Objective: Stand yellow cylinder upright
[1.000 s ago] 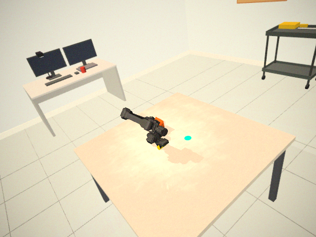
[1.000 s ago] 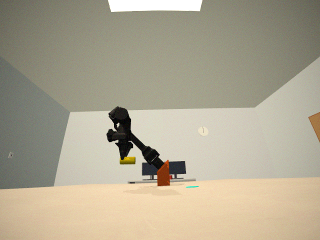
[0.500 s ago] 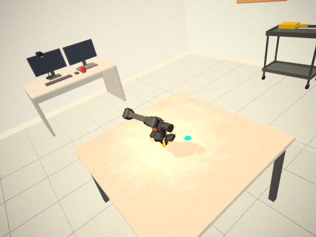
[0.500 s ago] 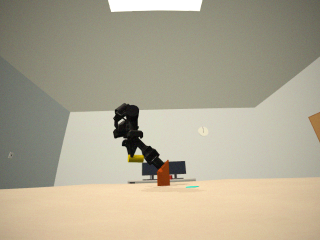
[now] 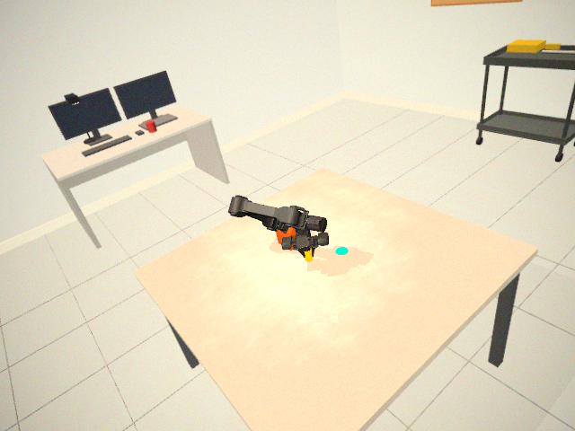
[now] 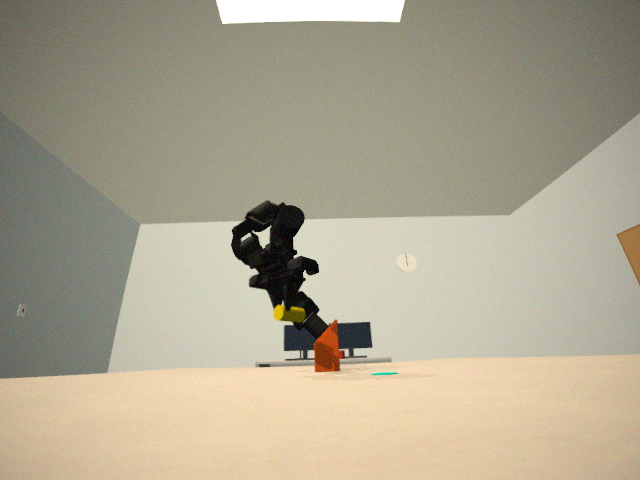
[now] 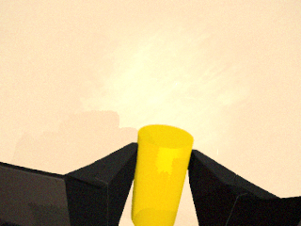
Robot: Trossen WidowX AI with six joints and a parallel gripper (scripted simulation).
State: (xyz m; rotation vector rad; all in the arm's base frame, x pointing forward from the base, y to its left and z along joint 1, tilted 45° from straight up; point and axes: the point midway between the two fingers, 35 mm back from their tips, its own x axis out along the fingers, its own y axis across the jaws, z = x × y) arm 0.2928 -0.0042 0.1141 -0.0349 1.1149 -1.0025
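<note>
Right now my gripper tip is 20 mm past the yellow cylinder and 10 mm to the right of it. From my gripper tip the other things lie so: cyan circle (220 mm to the left, 140 mm below, 60 mm behind).
</note>
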